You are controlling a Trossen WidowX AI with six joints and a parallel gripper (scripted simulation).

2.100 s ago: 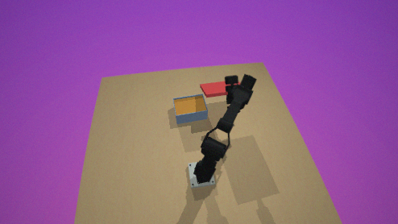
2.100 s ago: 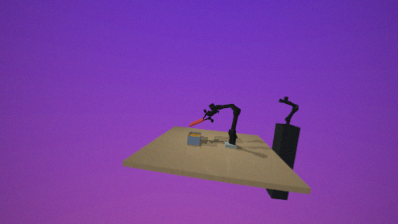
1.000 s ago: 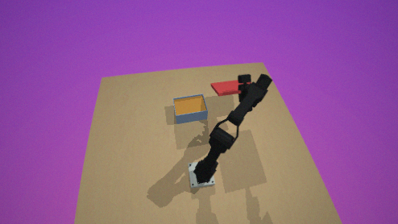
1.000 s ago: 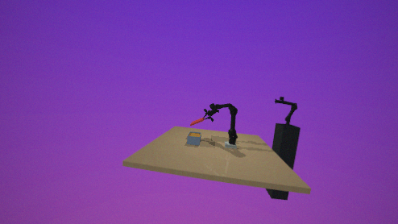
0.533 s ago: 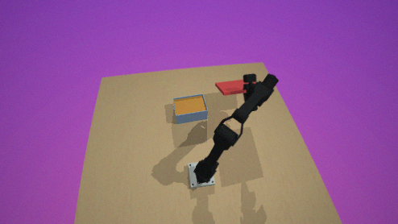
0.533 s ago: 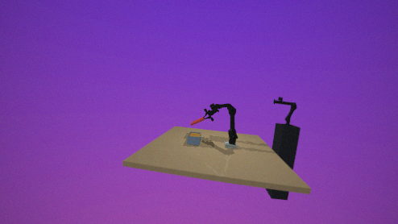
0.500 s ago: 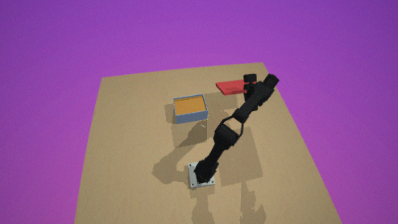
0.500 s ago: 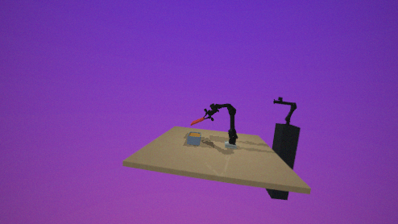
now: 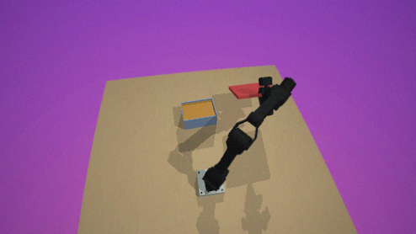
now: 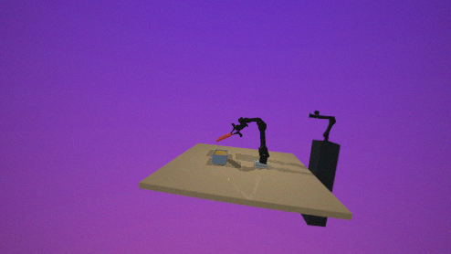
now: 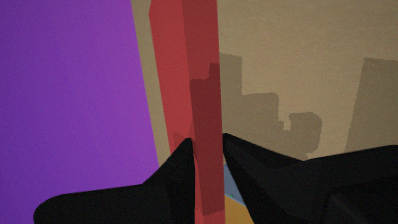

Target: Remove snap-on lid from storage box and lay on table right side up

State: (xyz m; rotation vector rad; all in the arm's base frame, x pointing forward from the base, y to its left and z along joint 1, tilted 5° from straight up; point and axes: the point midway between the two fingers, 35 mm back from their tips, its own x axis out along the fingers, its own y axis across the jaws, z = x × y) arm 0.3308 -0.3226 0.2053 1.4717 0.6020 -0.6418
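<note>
My gripper tip is now 7 cm short of the lid and 3 cm above it. From my gripper tip the other things lie so: grey-blue storage box 8 cm ahead, 31 cm to the left, 18 cm below.
</note>
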